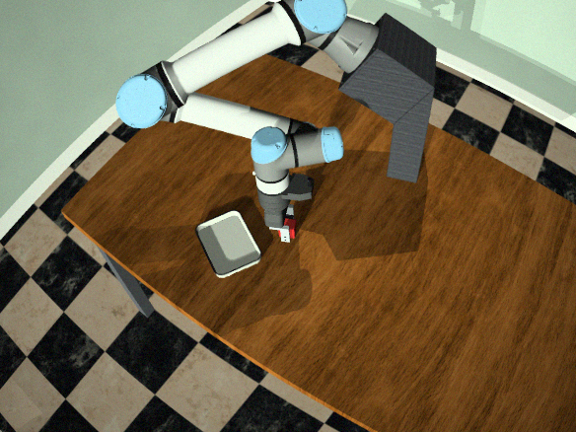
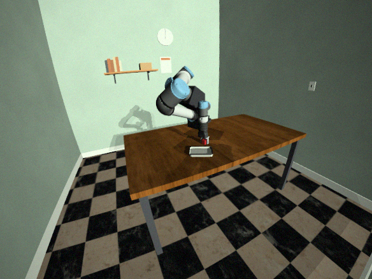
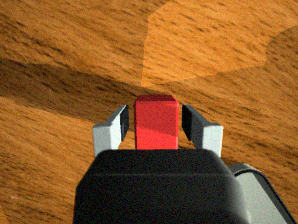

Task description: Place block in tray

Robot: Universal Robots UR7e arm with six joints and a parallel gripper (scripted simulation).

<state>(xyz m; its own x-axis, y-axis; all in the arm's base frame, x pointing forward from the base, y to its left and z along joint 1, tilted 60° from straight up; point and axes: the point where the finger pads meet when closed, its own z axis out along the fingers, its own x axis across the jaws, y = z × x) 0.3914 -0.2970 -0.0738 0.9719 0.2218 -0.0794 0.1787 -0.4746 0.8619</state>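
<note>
The red block is right at my hand. Round my hand: white tray (130 mm to the right, 90 mm ahead, 10 mm below).
</note>
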